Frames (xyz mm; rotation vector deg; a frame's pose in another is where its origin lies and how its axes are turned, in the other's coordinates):
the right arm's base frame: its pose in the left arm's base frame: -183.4 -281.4 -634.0 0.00 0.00 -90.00
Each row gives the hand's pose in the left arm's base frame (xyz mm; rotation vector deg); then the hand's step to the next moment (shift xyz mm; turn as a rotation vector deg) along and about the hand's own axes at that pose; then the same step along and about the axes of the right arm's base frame.
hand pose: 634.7 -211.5 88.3 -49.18 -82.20 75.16
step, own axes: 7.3 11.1 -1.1 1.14 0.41 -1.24
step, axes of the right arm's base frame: -9.1 -2.2 -9.5 -1.51 0.82 -0.25
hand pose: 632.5 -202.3 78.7 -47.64 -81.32 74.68
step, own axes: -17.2 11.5 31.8 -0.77 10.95 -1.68
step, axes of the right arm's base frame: 23.2 -27.3 -12.5 -1.78 0.35 -10.96
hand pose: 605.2 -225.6 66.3 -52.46 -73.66 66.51
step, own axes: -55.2 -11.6 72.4 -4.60 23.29 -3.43
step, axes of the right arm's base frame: 63.6 -65.9 6.4 -0.89 0.83 -23.96
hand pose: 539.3 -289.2 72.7 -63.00 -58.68 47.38
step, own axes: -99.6 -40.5 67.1 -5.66 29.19 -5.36
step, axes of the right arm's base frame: 81.4 -94.3 23.6 -0.89 2.07 -30.13
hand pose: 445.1 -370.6 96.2 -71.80 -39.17 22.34
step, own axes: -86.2 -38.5 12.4 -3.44 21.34 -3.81
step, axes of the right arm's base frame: 55.2 -75.8 16.5 -1.16 1.96 -21.83
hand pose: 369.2 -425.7 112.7 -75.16 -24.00 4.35
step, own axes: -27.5 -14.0 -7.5 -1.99 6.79 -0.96
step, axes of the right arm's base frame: 18.5 -25.3 4.8 -0.34 -0.29 -7.13
